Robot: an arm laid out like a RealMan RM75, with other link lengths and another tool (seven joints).
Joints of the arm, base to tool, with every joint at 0 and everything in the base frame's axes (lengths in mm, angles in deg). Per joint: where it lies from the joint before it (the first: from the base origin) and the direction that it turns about. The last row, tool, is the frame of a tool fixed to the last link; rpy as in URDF.
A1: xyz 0 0 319.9 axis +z
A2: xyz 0 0 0 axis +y
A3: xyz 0 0 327.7 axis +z
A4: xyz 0 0 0 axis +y
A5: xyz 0 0 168 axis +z
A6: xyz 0 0 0 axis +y
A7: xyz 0 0 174.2 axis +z
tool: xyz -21 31 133 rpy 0 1 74.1
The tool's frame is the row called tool.
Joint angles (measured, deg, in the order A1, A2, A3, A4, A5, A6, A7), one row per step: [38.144, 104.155, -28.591, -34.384, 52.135, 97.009, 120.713]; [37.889, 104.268, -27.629, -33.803, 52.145, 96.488, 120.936]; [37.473, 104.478, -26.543, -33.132, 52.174, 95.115, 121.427]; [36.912, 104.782, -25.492, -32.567, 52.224, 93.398, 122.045]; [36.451, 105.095, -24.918, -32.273, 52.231, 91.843, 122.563]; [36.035, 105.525, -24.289, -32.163, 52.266, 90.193, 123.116]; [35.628, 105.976, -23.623, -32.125, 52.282, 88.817, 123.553]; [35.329, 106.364, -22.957, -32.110, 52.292, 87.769, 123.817]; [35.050, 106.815, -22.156, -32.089, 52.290, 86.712, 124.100]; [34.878, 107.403, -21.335, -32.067, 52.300, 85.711, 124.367]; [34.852, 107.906, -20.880, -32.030, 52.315, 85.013, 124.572]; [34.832, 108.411, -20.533, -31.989, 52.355, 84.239, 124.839]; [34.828, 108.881, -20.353, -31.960, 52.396, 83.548, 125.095]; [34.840, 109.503, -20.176, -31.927, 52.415, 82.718, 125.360]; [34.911, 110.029, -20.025, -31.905, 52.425, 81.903, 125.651]
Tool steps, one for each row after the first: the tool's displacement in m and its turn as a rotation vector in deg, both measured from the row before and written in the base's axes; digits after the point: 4 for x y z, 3 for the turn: [0.0010, 0.0014, 0.0002, 0.668, 0.877, -1.158]; [0.0041, 0.0038, 0.0003, 1.261, 0.810, -1.971]; [0.0062, 0.0041, 0.0003, 1.477, 0.701, -2.330]; [0.0062, 0.0031, -0.0003, 1.134, 0.256, -1.865]; [0.0058, 0.0039, -0.0003, 1.295, 0.250, -1.840]; [0.0050, 0.0029, -0.0004, 1.159, 0.307, -1.609]; [0.0036, 0.0025, -0.0002, 0.997, 0.314, -1.209]; [0.0032, 0.0026, -0.0003, 1.050, 0.440, -1.267]; [0.0016, 0.0026, -0.0016, 0.948, 0.591, -1.141]; [0.0000, 0.0016, -0.0024, 0.498, 0.456, -0.698]; [0.0002, 0.0016, -0.0026, 0.461, 0.415, -0.753]; [0.0001, 0.0011, -0.0028, 0.300, 0.325, -0.633]; [-0.0001, 0.0010, -0.0041, 0.281, 0.369, -0.707]; [-0.0002, 0.0015, -0.0033, 0.296, 0.284, -0.655]
